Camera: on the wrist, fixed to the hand. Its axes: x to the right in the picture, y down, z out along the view.
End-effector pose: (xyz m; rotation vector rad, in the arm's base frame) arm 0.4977 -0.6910 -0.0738 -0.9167 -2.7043 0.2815
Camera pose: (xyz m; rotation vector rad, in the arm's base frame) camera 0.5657 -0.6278 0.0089 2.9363 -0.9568 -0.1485
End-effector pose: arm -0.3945 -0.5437 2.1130 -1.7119 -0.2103 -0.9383
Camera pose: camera -0.4054 -0.6612 2.0739 -0.2420 2.0486 1.2130
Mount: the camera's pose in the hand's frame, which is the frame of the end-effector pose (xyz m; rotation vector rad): 0.0030 0.0656 -0.1056 -0.1927 0.2986 3.0954
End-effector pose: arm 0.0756 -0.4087 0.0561 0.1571 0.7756 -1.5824
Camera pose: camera 0.1003 -0.3503 -0.0509 0.8234 0.0895 1.4620
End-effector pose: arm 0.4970 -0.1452 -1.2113 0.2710 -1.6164 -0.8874
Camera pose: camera 0.6126 -0.1439 -1.1654 -1.6983 -0.1087 1.3667
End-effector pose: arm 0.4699 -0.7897 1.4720 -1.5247 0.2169 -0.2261
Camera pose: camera 0.4440 -0.8897 1.4027 0.1637 2.2993 1.9578
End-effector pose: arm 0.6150 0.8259 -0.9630 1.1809 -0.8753 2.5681
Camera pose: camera 0.5204 0.8340 -1.0433 0.8051 0.9493 -0.2604
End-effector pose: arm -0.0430 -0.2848 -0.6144 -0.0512 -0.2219 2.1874
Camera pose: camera -0.0848 -0.3050 -0.7298 0.4241 -0.0170 -0.9523
